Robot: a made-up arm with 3 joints. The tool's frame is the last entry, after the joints.
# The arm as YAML. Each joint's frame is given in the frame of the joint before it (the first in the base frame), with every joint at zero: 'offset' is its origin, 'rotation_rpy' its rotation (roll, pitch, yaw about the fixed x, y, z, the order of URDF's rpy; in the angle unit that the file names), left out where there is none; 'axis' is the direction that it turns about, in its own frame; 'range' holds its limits. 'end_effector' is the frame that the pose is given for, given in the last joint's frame.
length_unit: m
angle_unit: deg
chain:
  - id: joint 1
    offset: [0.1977, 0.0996, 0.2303]
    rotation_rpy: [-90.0, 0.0, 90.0]
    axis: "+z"
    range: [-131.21, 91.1]
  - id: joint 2
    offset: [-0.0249, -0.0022, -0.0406]
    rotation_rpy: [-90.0, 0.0, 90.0]
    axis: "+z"
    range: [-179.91, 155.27]
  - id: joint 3
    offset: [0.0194, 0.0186, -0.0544]
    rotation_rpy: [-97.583, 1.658, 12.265]
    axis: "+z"
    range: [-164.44, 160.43]
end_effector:
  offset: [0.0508, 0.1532, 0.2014]
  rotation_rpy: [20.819, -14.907, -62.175]
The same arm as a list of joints. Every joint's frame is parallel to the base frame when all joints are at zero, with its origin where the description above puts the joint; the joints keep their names.
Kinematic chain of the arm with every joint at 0, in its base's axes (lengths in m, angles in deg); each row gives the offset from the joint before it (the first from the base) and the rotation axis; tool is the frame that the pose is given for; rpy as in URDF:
joint 1: xyz 0.1977 0.0996 0.2303 axis -x
joint 2: xyz 0.0406 -0.0249 0.0022 axis -y
joint 3: xyz 0.0186 0.0544 -0.0194 axis 0.96782 0.131903 0.214304
tool: xyz 0.1850 0.1798 -0.0065 rpy -48.60 22.67 -60.09
Joint limits (deg, base to tool): -131.21..91.10 -179.91..155.27 -164.44..160.43

